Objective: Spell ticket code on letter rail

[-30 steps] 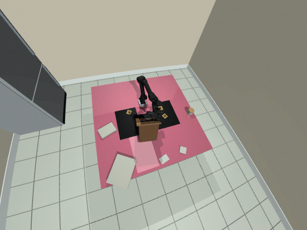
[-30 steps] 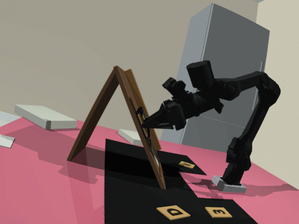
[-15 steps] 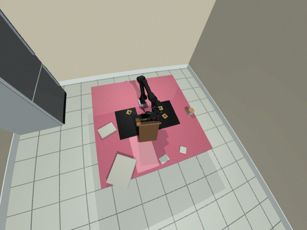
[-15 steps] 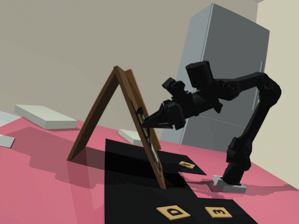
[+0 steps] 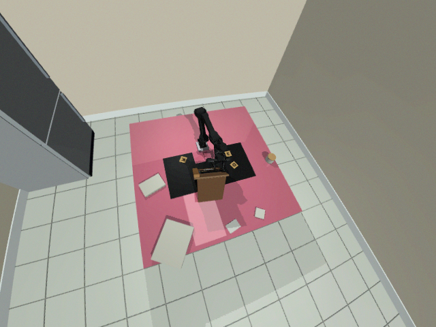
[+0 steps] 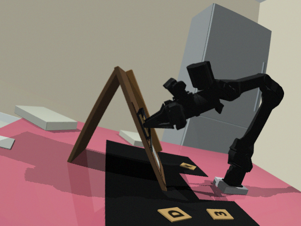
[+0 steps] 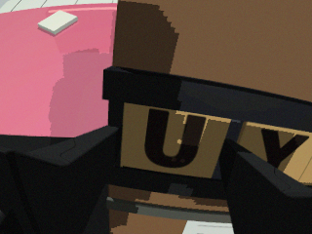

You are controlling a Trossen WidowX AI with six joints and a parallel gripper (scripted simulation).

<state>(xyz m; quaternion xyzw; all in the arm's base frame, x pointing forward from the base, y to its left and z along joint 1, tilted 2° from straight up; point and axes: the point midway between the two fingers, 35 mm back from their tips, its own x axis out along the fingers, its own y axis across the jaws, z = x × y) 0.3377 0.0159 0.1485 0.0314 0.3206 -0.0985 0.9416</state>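
Right now the white ticket is 90 mm below my gripper tip, 70 mm behind it and 50 mm to the right of it. Round my gripper tip: black mat (160 mm below, 160 mm behind, 20 mm to the right).
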